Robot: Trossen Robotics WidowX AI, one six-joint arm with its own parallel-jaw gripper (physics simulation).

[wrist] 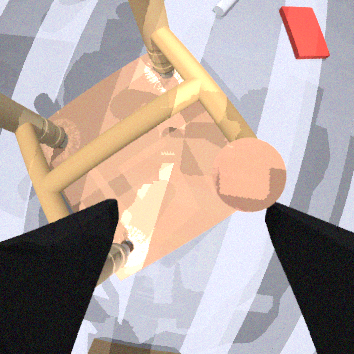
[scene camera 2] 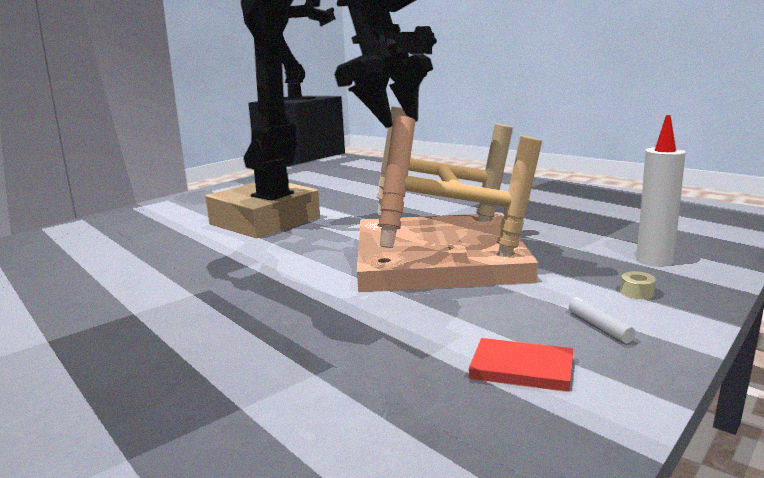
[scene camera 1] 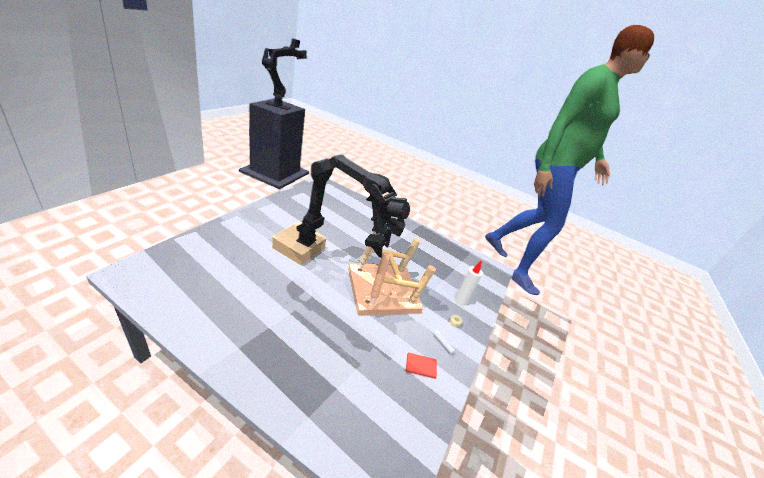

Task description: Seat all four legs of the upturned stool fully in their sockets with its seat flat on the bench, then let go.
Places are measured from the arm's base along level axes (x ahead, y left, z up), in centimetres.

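Where they show: gripper, fingertip midpoint: (wrist: 193,209) (scene camera 2: 402,124) (scene camera 1: 383,252); arm's base, link origin: (scene camera 2: 272,194) (scene camera 1: 306,240).
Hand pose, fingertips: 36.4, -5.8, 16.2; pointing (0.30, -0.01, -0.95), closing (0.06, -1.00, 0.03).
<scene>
Each offset is from my fingertips to the centre of the thing, as dx, dy, dz. "*": to the spot under its first point. Level surfaces: height alone.
The upturned stool's seat (scene camera 1: 389,310) (scene camera 2: 422,280) (wrist: 192,197) lies flat on the bench @(dz -22.2) (scene camera 1: 225,315) (scene camera 2: 185,417). The pinkish near-left leg @(+2.7, -6.3, -7.3) (scene camera 1: 380,276) (scene camera 2: 398,163) (wrist: 250,175) leans, its pale end above and beside its dark socket @(+0.4, -6.9, -20.6) (scene camera 2: 384,260). The near-right leg @(* +18.3, +3.5, -7.0) (scene camera 1: 426,281) (scene camera 2: 523,180) and far-right leg @(* +7.3, +17.7, -8.2) (scene camera 1: 411,253) (scene camera 2: 495,163) stand at their sockets with pale ends partly showing. The fourth leg @(* -7.9, +6.2, -10.9) (scene camera 1: 366,257) (wrist: 107,265) is partly hidden. Stretchers join the legs. My gripper (scene camera 1: 378,251) (scene camera 2: 402,120) (wrist: 193,209) is open at the pinkish leg's top, which shows nearer the right finger in the wrist view.
A white bottle with red tip @(+34.1, +19.8, -10.8) (scene camera 1: 468,287) (scene camera 2: 659,208), a yellow ring @(+34.7, +5.6, -21.1) (scene camera 2: 636,291), a white rod @(+33.2, -7.0, -21.2) (scene camera 1: 443,342) (scene camera 2: 601,320) (wrist: 225,7) and a red block @(+28.8, -20.8, -21.6) (scene camera 1: 421,365) (scene camera 2: 521,363) (wrist: 304,32) are on the bench. My arm stands on a wooden block (scene camera 1: 292,251) (scene camera 2: 239,217). A person (scene camera 1: 580,124) is beyond the bench.
</scene>
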